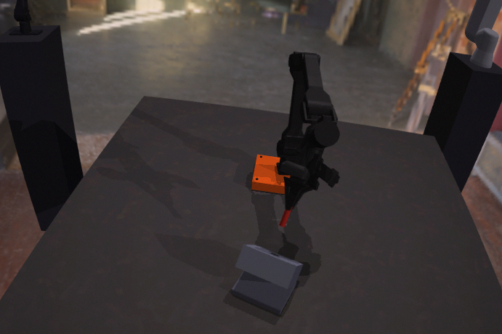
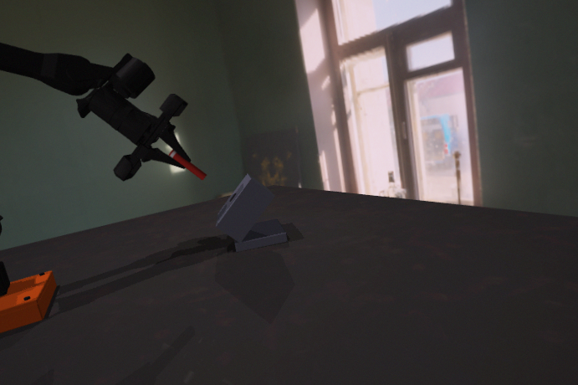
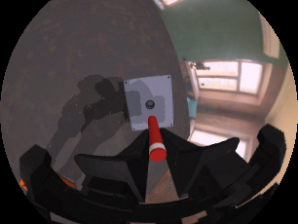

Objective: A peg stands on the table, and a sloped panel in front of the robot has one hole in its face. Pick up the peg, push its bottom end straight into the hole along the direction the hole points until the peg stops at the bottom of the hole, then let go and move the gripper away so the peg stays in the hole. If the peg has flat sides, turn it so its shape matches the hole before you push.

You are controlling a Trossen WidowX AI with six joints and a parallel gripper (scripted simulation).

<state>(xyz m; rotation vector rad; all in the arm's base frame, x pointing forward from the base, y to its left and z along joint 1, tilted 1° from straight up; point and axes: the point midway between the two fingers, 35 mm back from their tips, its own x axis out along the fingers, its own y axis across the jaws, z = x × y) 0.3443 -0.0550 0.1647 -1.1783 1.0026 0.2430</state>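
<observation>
The grey sloped panel lies 100 mm below my gripper tip, 80 mm ahead of it and 40 mm to the right of it. Also, from my gripper tip: red peg 10 mm behind, 10 mm above; then panel foot 170 mm below, 100 mm ahead, 50 mm to the right.
</observation>
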